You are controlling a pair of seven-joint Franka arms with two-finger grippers.
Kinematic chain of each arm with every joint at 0, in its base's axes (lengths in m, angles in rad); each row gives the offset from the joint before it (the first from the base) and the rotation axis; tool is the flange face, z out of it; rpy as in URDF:
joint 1: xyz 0 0 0.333 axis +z
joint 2: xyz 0 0 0 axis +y
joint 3: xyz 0 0 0.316 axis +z
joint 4: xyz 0.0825 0 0 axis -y
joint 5: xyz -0.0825 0 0.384 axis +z
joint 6: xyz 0 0 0 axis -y
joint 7: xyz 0.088 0 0 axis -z
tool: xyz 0 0 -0.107 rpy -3.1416 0 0
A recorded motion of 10 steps. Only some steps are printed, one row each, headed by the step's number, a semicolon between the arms.
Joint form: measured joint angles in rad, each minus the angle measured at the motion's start. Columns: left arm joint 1, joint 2, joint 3, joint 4, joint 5, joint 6, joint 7; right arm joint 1, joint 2, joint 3, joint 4, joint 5, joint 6, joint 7.
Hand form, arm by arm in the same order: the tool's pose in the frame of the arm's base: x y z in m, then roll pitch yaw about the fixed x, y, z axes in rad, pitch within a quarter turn. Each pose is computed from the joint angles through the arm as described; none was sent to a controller.
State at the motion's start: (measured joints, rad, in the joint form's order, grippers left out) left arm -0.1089 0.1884 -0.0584 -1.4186 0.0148 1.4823 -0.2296; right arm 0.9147 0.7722 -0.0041 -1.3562 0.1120 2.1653 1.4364
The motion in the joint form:
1: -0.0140 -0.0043 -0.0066 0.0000 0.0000 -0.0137 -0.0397; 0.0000 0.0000 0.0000 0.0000 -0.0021 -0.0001 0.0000
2: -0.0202 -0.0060 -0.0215 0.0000 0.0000 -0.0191 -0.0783; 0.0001 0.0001 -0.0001 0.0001 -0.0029 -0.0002 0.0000
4: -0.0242 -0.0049 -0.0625 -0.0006 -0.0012 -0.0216 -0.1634; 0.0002 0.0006 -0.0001 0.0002 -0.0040 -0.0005 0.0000
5: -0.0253 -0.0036 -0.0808 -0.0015 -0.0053 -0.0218 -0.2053; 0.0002 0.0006 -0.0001 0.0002 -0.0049 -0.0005 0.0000
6: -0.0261 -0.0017 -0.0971 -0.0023 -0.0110 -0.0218 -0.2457; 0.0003 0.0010 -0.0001 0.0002 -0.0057 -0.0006 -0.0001
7: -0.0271 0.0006 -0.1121 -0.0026 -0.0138 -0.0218 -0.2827; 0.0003 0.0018 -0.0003 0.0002 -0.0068 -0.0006 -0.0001
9: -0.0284 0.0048 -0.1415 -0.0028 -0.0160 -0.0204 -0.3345; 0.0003 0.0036 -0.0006 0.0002 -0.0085 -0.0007 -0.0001
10: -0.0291 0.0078 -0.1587 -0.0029 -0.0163 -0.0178 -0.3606; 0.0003 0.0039 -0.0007 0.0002 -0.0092 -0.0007 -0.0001
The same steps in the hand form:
1: 0.5887 -0.1065 0.5812 -3.1030 0.1281 0.0847; 0.4505 0.5884 0.2651 -3.0955 0.0849 -0.5825
2: 0.5854 -0.1179 0.5819 -3.0995 0.1306 0.1026; 0.4506 0.5884 0.2651 -3.0957 0.0842 -0.5821
4: 0.5798 -0.1420 0.5812 -3.0952 0.1331 0.1431; 0.4505 0.5884 0.2647 -3.0965 0.0833 -0.5814
5: 0.5772 -0.1527 0.5802 -3.0958 0.1361 0.1655; 0.4505 0.5884 0.2647 -3.0965 0.0826 -0.5810
6: 0.5749 -0.1624 0.5790 -3.0973 0.1402 0.1886; 0.4505 0.5884 0.2644 -3.0971 0.0819 -0.5804
7: 0.5728 -0.1711 0.5777 -3.0963 0.1433 0.2097; 0.4506 0.5882 0.2638 -3.0980 0.0809 -0.5800
9: 0.5687 -0.1874 0.5758 -3.0950 0.1469 0.2311; 0.4507 0.5880 0.2625 -3.1000 0.0794 -0.5795
10: 0.5664 -0.1968 0.5746 -3.0948 0.1477 0.2394; 0.4507 0.5879 0.2622 -3.1003 0.0788 -0.5792

